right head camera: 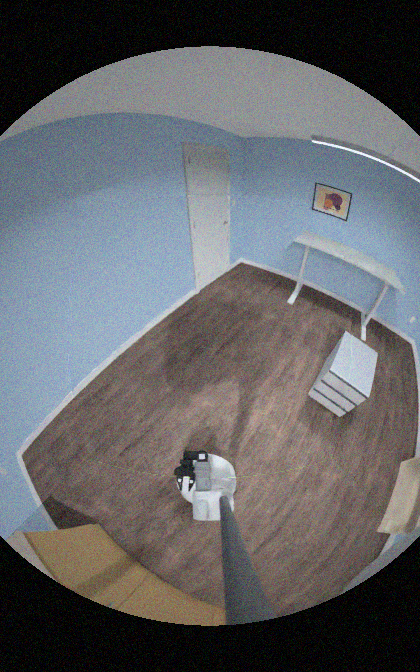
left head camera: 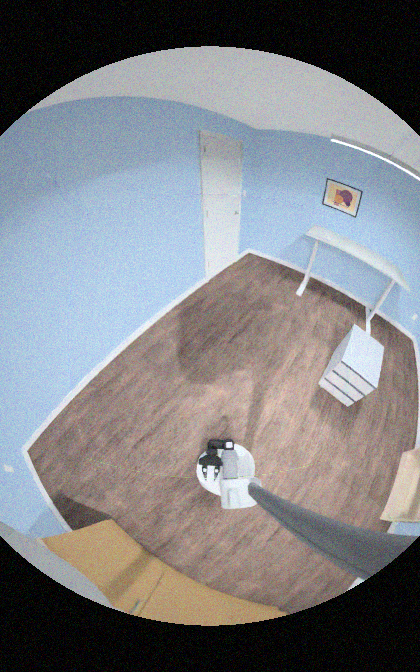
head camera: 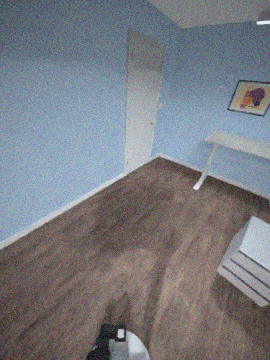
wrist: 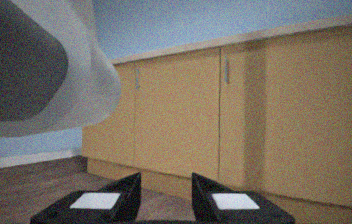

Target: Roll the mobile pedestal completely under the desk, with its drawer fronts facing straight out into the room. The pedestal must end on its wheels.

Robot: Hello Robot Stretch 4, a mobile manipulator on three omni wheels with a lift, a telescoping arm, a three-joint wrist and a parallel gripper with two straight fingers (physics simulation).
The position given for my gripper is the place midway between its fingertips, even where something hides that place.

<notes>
In view: my gripper [wrist: 166,187], a white desk [right head camera: 340,250], a framed picture [right head camera: 326,199], a white door [right head camera: 206,167] and a tan wooden cabinet [left head camera: 110,558].
The white desk is seen too in the left head camera view [left head camera: 320,233]. The framed picture also shows in the left head camera view [left head camera: 340,196]. The white door is seen too in the left head camera view [left head camera: 220,156] and in the head camera view [head camera: 145,57].
</notes>
